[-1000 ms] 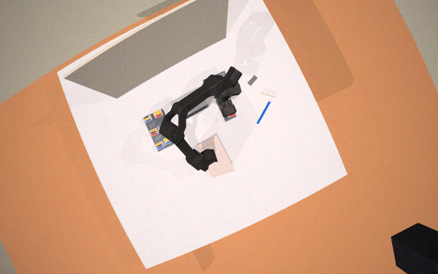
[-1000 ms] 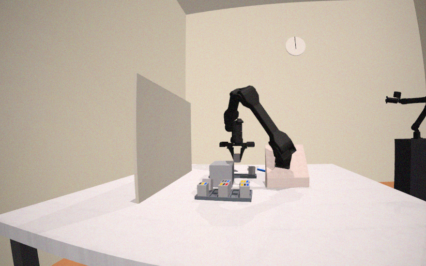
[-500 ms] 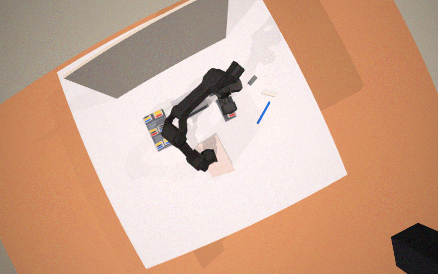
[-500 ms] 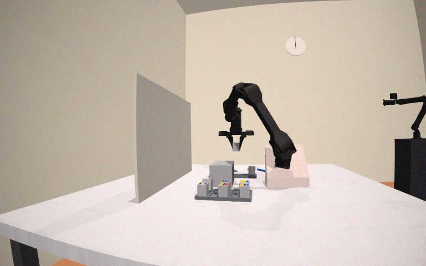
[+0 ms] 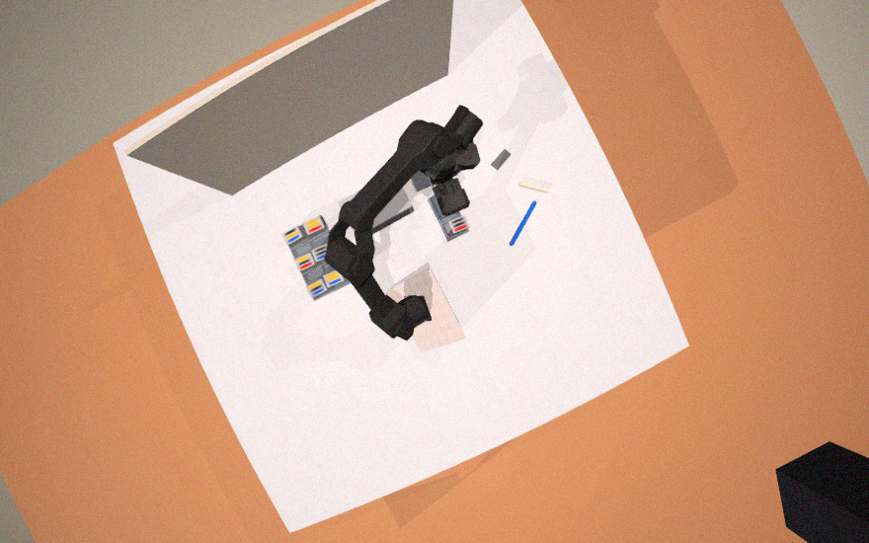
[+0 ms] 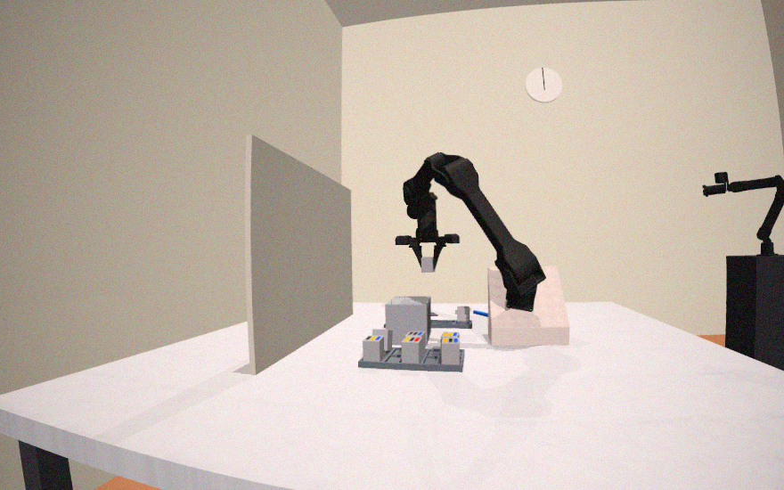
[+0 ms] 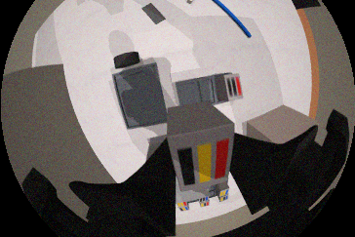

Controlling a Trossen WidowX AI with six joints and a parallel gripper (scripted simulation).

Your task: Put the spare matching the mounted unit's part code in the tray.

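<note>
The dark grey tray lies 17 cm below my gripper tip and 8 cm ahead of it. The rest, counted from my gripper tip: blue pen: 19 cm to the right, 17 cm below, 15 cm behind; then tall partition: 26 cm ahead, 21 cm to the left, 5 cm above; then mounted unit: 18 cm to the left, 12 cm below, 1 cm ahead.
</note>
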